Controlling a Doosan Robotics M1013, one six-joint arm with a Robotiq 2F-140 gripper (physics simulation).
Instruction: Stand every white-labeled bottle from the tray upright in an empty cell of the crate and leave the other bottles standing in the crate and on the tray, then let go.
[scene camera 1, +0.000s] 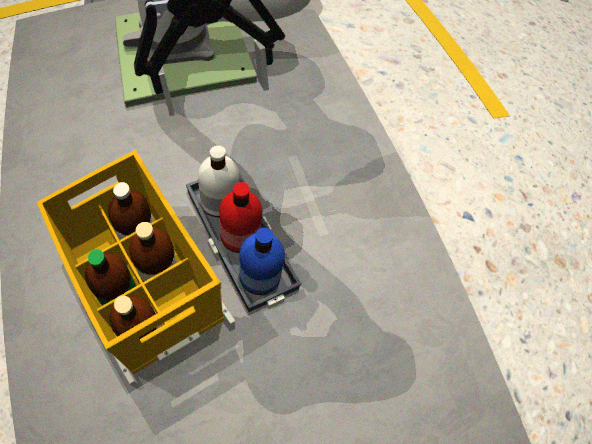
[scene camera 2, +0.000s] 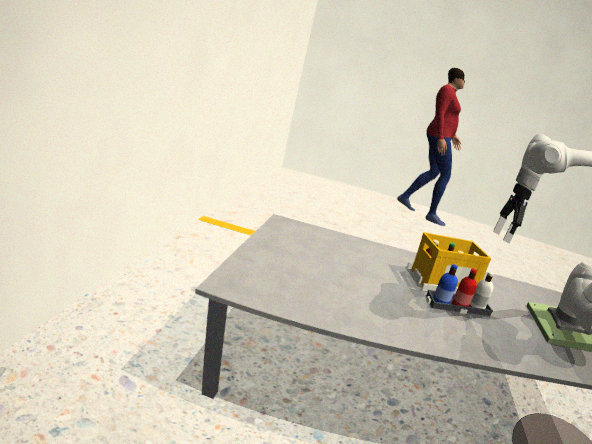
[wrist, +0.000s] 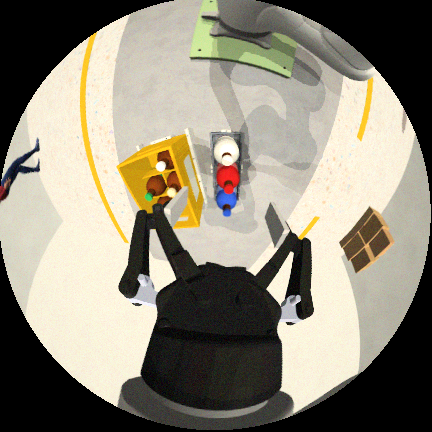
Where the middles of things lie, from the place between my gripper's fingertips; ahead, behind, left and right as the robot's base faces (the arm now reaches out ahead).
Labels:
The white bottle (scene camera 1: 217, 175) is 220 mm below my hand and 10 mm behind it. Round my hand: blue bottle (scene camera 1: 261, 258) 220 mm below, 150 mm ahead, 50 mm to the left; then red bottle (scene camera 1: 240, 213) 220 mm below, 70 mm ahead, 30 mm to the left; then white-capped bottle (scene camera 1: 128, 208) 220 mm below, 170 mm to the right, 40 mm ahead.

